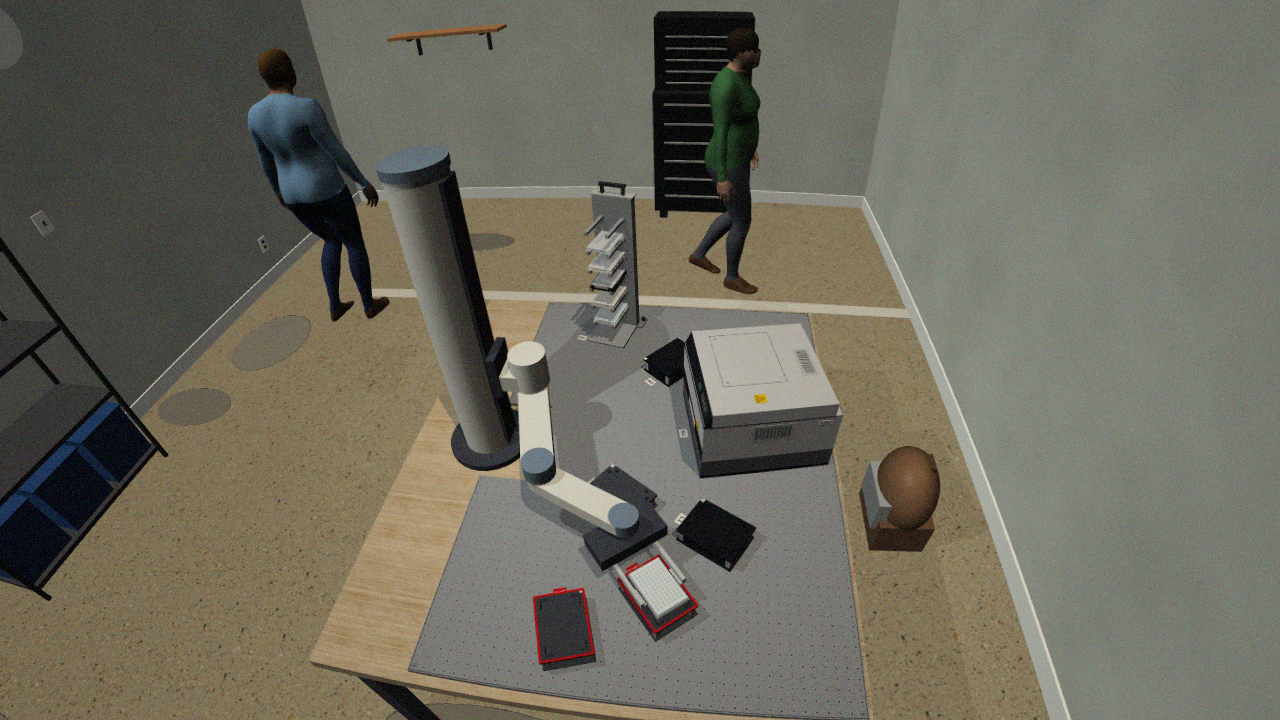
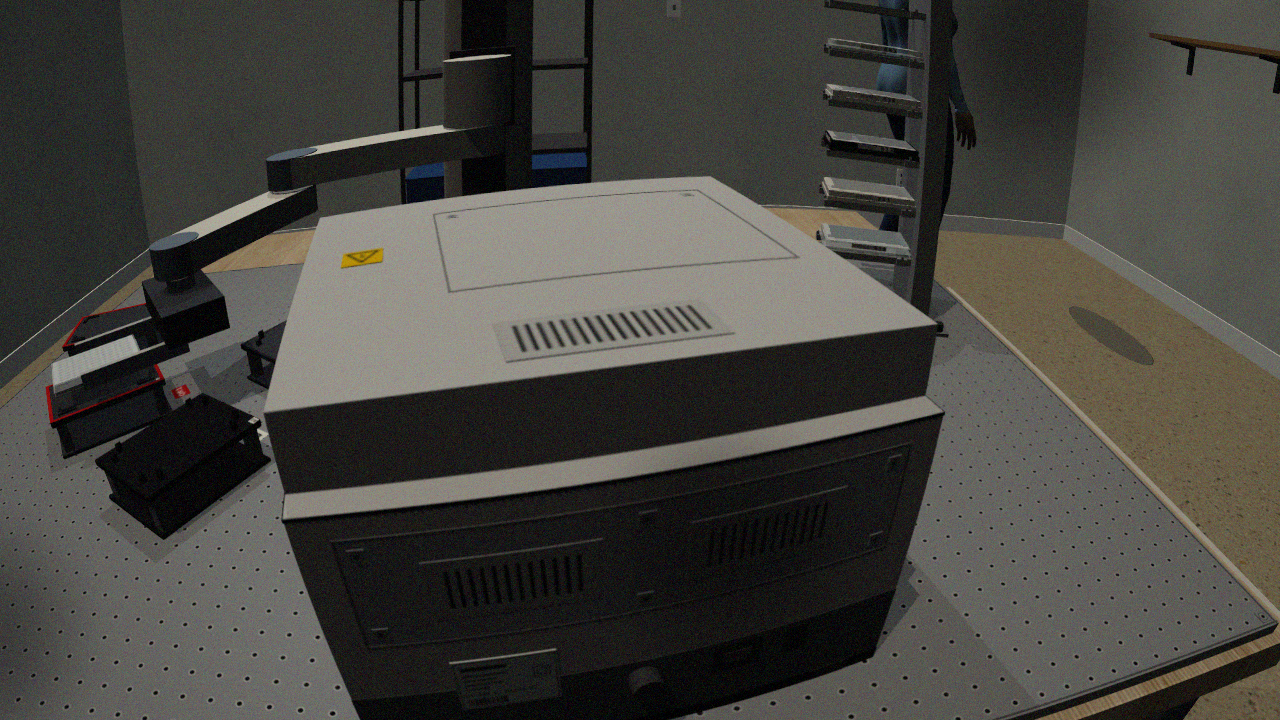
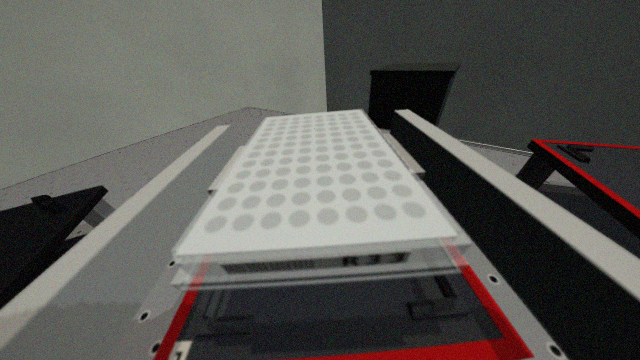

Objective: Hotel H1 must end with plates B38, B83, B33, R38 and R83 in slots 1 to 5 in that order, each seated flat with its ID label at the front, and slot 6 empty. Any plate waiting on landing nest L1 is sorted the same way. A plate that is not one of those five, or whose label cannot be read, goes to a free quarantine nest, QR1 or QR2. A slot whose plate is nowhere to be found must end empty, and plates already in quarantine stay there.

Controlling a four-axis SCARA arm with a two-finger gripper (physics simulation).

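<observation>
My gripper (image 1: 664, 595) (image 2: 89, 362) (image 3: 313, 132) is shut on a white well plate (image 1: 660, 586) (image 2: 96, 358) (image 3: 320, 190). The plate is level, low over a red-rimmed nest (image 1: 675, 619) (image 2: 107, 402) (image 3: 480, 285). I cannot tell whether it touches the nest. Its front label starts with R; the digits are blurred and look like 33. A second red-rimmed nest (image 1: 563, 626) (image 3: 615, 165) beside it holds no plate. Hotel H1 (image 1: 617, 210) (image 2: 930, 179) stands at the back with several plates, the middle one (image 2: 870, 145) darker. Their labels are unreadable, and its top level shows no plate.
A black nest (image 1: 716, 532) (image 2: 183, 456) stands right of the held plate. Another dark nest (image 1: 623, 488) (image 2: 259, 353) is partly under the arm. A further black stand (image 1: 666, 360) is by the big grey instrument (image 1: 760, 376) (image 2: 572, 259). Two people stand behind the table.
</observation>
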